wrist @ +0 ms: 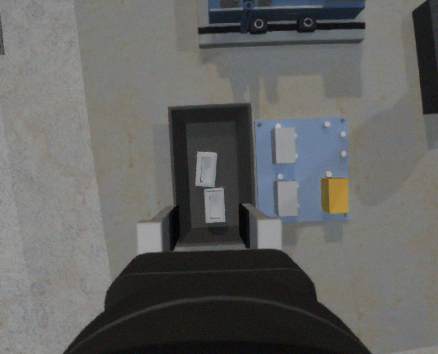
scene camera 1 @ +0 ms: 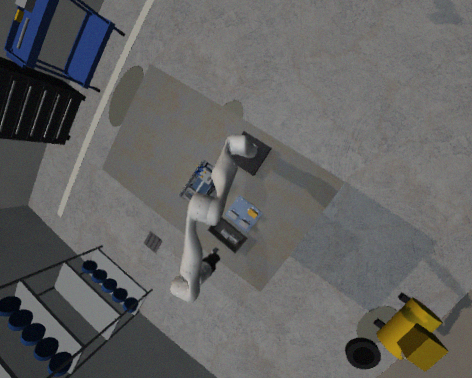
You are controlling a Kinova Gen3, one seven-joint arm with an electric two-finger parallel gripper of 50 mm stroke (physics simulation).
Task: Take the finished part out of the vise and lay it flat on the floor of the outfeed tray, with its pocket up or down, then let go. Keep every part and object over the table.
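Places are measured from the arm's base along level axes (x ahead, y left, z up), in millimetres.
Where they show: gripper, between the fingertips: [wrist: 209,220] [scene camera 1: 214,252].
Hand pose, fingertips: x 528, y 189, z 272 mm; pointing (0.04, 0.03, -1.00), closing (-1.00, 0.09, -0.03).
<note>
Things, the pixels of their top centre, and the offset from my fingertips. "*": a spot on its surface instead.
- grey vise, centre of its top: [scene camera 1: 197,187] dy -336, dx -156, dz -217 mm
- blue board, a spot on its surface: [wrist: 310,150] [scene camera 1: 240,208] * dy -43, dx -183, dz -309 mm
- yellow block, centre of its top: [wrist: 338,195] [scene camera 1: 252,213] dy +40, dx -212, dz -272 mm
The dark outfeed tray [scene camera 1: 241,244] [wrist: 175,150] stands beside a blue board. Two pale rectangular parts lie flat and apart on its floor, pockets up: one part [wrist: 206,169] is slightly turned, the other part [wrist: 215,205] is nearer the fingers. Which came from the vise cannot be told. My gripper [scene camera 1: 215,251] [wrist: 209,220] is open and empty; in the wrist view its fingers frame the tray's near end, above the tray. The blue and grey vise [scene camera 1: 201,182] [wrist: 285,36] is partly cut off at the top of the wrist view; whether its jaws hold anything cannot be told.
The blue board [scene camera 1: 240,205] [wrist: 310,150] beside the tray carries two grey blocks, a yellow block [scene camera 1: 253,213] [wrist: 335,195] and small white pegs. A dark base block [scene camera 1: 257,161] [wrist: 428,65] stands under the arm's base. The table edge runs left of the tray in the wrist view.
</note>
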